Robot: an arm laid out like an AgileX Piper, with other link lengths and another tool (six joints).
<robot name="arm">
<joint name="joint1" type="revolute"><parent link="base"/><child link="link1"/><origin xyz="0.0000 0.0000 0.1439" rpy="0.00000 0.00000 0.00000"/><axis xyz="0 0 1"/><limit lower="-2.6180" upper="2.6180"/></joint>
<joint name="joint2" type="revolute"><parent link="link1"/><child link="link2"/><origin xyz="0.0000 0.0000 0.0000" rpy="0.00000 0.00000 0.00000"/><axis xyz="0 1 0"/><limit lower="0.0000" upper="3.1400"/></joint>
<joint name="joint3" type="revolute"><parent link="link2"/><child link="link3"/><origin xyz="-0.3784 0.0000 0.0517" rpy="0.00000 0.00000 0.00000"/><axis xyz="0 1 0"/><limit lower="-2.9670" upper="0.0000"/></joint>
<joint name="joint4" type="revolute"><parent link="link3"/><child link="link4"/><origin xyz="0.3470 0.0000 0.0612" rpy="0.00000 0.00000 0.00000"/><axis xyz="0.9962 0 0.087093"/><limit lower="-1.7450" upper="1.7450"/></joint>
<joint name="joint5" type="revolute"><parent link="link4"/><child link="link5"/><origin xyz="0.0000 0.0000 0.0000" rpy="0.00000 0.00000 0.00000"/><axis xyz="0 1 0"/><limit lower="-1.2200" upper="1.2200"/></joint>
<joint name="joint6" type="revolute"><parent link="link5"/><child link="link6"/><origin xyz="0.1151 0.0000 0.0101" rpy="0.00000 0.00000 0.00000"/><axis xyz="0.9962 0 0.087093"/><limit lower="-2.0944" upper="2.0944"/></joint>
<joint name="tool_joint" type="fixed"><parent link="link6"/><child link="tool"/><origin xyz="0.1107 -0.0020 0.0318" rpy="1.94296 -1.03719 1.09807"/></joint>
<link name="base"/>
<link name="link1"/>
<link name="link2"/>
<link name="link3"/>
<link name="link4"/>
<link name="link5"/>
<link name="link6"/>
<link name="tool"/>
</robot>
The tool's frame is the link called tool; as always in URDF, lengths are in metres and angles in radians.
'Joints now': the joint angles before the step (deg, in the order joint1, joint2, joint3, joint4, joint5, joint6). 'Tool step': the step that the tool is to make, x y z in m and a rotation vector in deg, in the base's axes. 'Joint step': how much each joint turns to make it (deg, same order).
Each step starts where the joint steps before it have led.
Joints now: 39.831 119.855 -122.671 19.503 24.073 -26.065
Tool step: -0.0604 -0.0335 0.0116 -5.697 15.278 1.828
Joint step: -0.009 -6.776 -0.108 -3.183 21.487 10.687
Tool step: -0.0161 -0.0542 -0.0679 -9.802 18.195 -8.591
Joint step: -1.331 -2.014 3.822 -6.784 16.338 14.746
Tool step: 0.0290 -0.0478 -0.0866 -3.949 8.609 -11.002
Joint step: -3.454 0.632 9.450 -3.269 -1.876 8.652
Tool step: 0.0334 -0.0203 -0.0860 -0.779 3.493 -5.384
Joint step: -2.779 4.053 6.416 0.237 -7.369 2.091
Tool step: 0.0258 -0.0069 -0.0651 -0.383 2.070 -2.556
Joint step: -1.604 5.294 1.255 0.723 -4.645 0.309
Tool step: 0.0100 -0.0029 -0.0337 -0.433 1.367 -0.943
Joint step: -0.637 2.962 0.017 0.385 -1.594 0.004
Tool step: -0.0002 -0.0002 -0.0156 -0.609 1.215 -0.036
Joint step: -0.026 1.224 -0.004 0.076 0.138 0.005
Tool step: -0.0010 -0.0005 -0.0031 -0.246 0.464 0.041
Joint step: -0.008 0.201 -0.012 0.009 0.340 -0.009
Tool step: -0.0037 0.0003 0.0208 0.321 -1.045 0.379
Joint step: 0.209 -1.826 0.074 -0.290 0.692 0.006
